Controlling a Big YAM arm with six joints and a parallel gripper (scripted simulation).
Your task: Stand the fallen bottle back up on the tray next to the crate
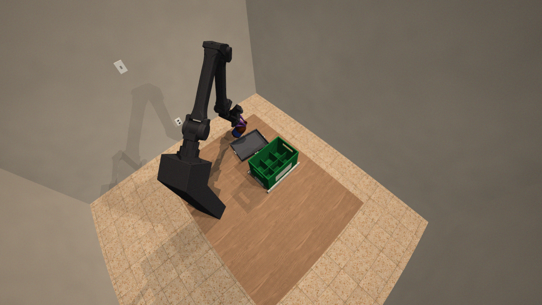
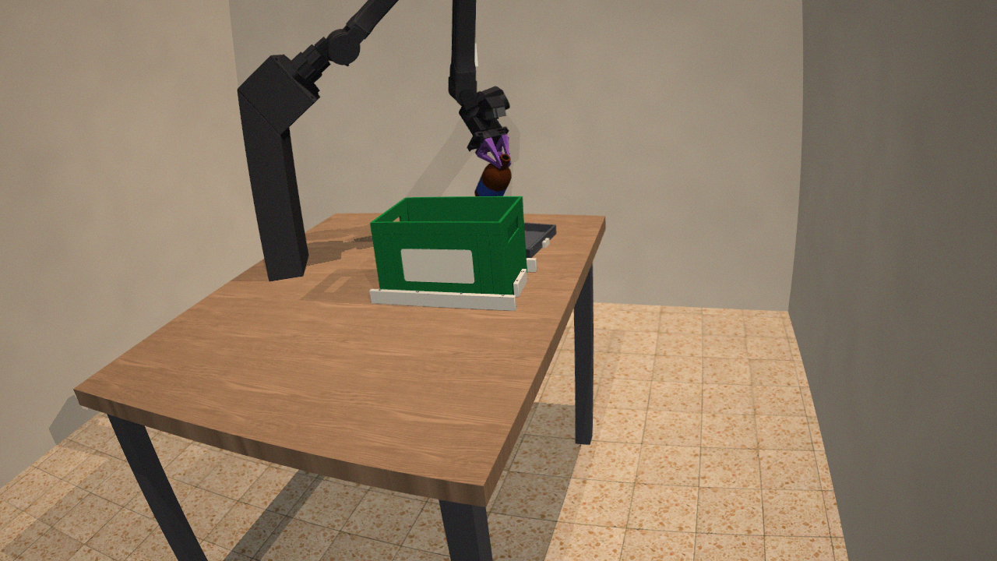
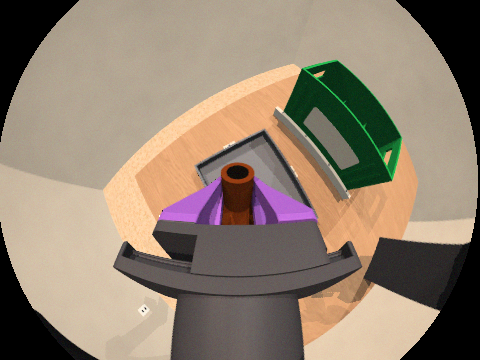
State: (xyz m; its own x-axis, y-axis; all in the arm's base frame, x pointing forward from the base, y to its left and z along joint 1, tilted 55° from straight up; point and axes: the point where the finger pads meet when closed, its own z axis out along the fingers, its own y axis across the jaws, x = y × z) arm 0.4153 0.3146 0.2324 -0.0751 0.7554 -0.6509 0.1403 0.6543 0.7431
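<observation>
My gripper is now 40 mm past the brown bottle, 40 mm above it and 10 mm to the right of it. Round my hand: green crate: 300 mm to the right, 120 mm ahead, 110 mm below; then tray: 180 mm below, 40 mm to the right.
</observation>
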